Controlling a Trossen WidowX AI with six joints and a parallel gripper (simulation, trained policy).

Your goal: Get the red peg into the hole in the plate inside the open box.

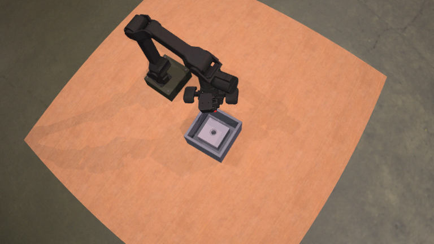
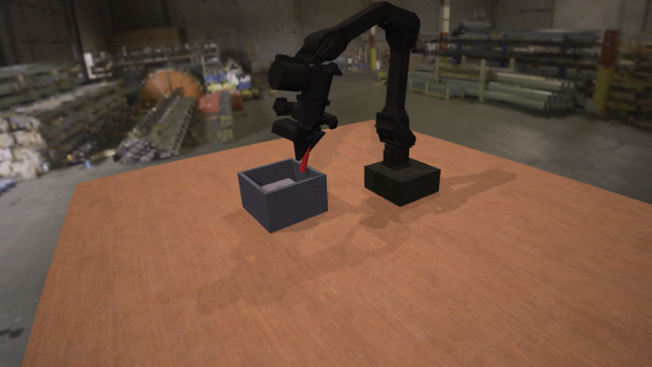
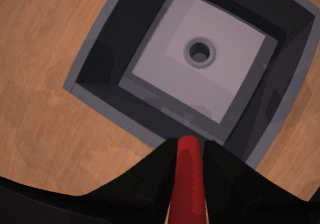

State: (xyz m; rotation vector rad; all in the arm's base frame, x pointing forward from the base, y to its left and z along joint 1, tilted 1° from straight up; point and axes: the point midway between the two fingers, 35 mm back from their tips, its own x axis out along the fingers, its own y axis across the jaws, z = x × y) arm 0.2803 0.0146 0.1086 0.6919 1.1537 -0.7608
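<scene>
The red peg is 10 mm to the left of my gripper tip, 10 mm behind it and 10 mm above it. Round my gripper tip: pale plate: 100 mm below, 50 mm to the right, 30 mm ahead; grey box: 120 mm below, 50 mm to the right, 30 mm ahead.
</scene>
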